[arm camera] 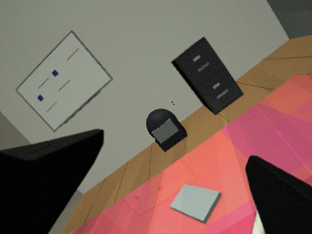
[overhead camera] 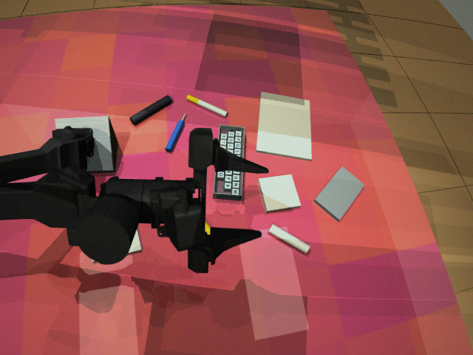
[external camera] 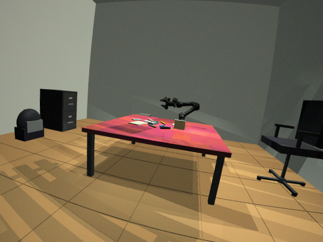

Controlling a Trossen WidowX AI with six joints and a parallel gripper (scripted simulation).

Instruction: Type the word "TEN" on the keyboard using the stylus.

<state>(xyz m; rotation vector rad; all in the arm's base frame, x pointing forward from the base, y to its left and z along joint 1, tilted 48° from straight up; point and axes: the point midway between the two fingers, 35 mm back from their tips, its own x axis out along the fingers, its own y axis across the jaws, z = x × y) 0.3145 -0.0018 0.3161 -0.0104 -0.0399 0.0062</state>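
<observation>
The dark blue stylus is 13 cm behind my gripper tip, 32 cm to the left of it and 26 cm below it. Round my gripper tip: sheet (15 cm ahead, 34 cm to the left, 26 cm below); grey pad (26 cm ahead, 13 cm to the left, 26 cm below); white-and-yellow pen (7 cm behind, 40 cm to the left, 26 cm below).
</observation>
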